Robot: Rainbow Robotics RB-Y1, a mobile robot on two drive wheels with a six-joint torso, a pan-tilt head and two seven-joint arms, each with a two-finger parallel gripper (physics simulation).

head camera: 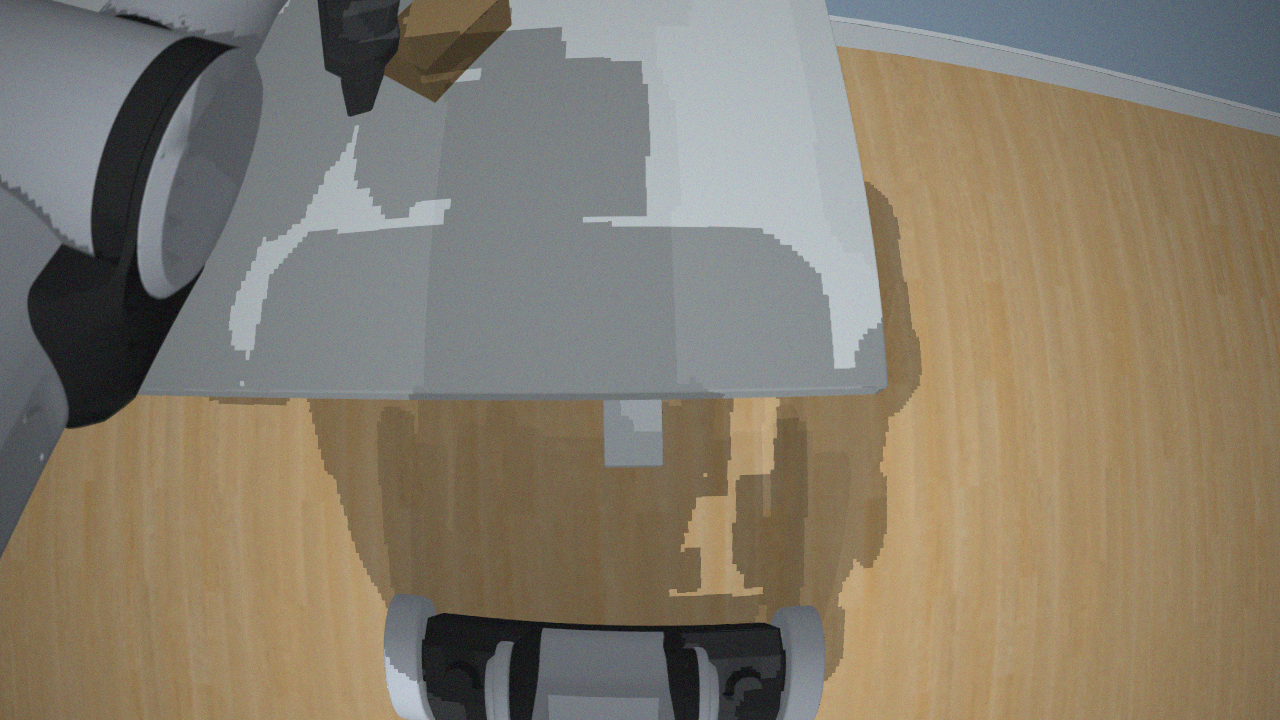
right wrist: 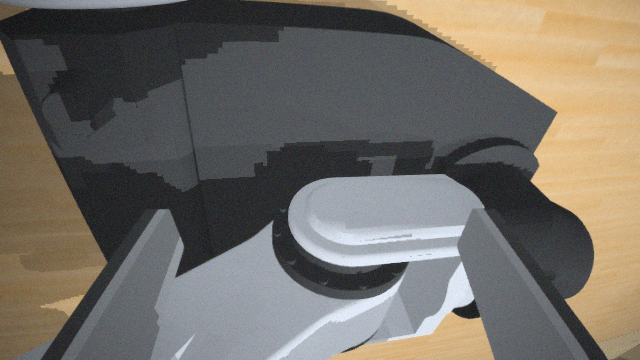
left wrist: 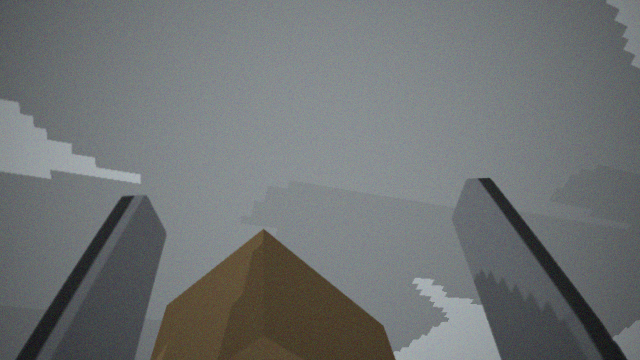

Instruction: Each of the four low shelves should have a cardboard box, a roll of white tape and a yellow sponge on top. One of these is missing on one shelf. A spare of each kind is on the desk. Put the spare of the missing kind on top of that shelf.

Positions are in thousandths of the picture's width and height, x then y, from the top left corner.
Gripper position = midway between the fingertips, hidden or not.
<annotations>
My left gripper shows in the head camera view (275,78) and in the left wrist view (484,576); in the right wrist view it is out of frame. My right gripper shows in the right wrist view (502,635); in the head camera view it is out of frame, in the left wrist view it is out of frame.
</annotations>
